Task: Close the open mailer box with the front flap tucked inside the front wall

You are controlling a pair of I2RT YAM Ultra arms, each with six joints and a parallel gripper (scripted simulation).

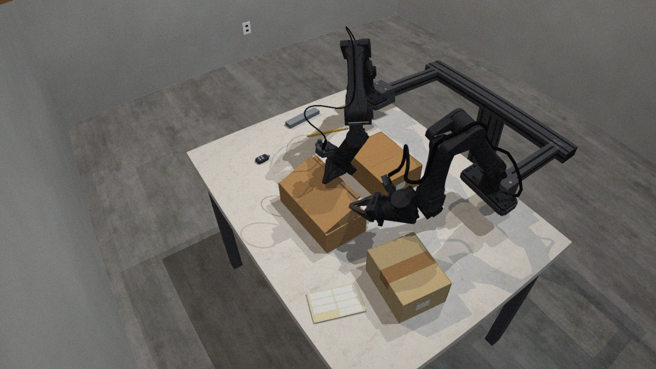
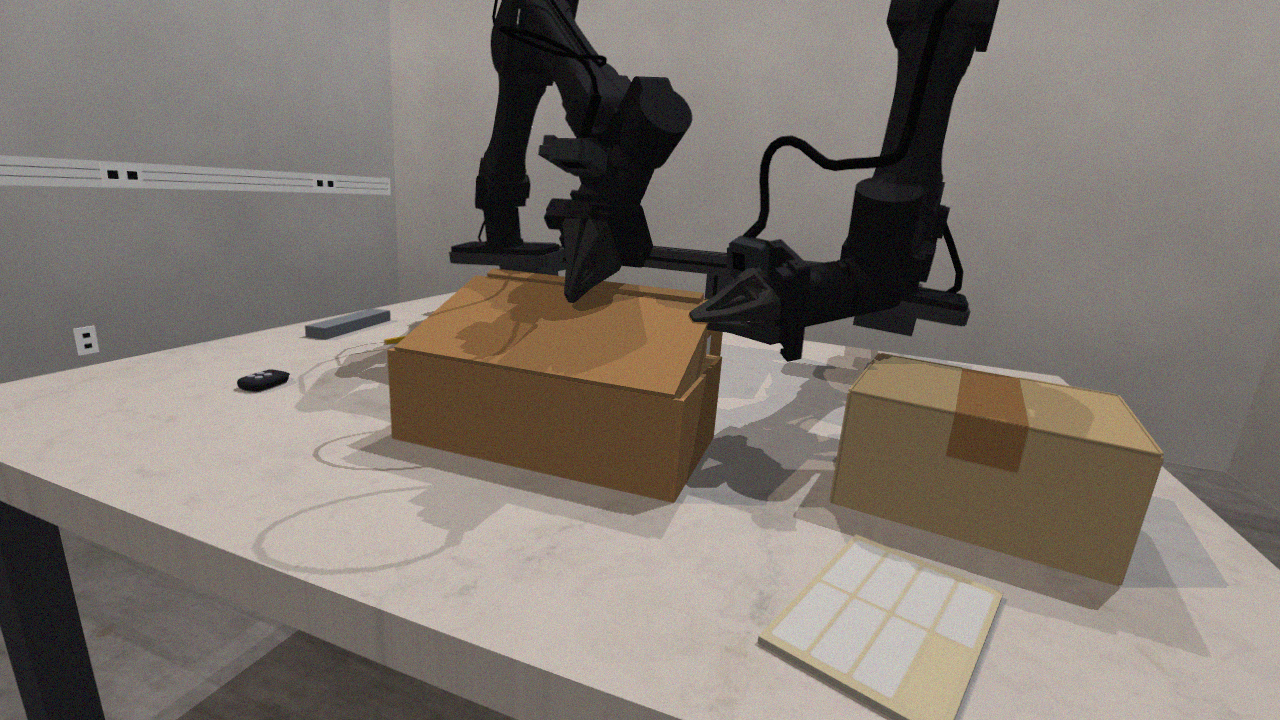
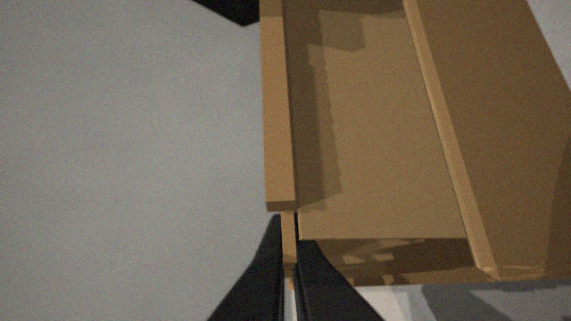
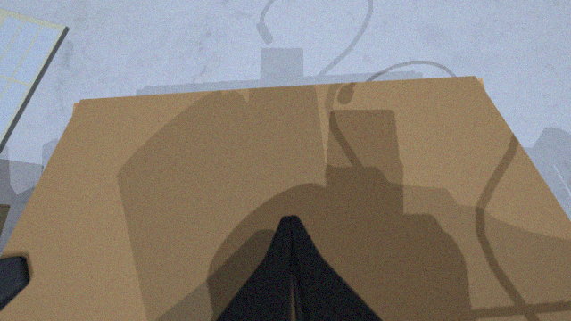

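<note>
My right gripper is now 130 mm above the grey block and 70 mm short of it. The rest, counted from my right hand: key fob 370 mm to the right, 140 mm below, 50 mm ahead; label sheet 310 mm to the left, 170 mm ahead, 140 mm below; pencil 370 mm to the right, 240 mm behind, 140 mm below.
</note>
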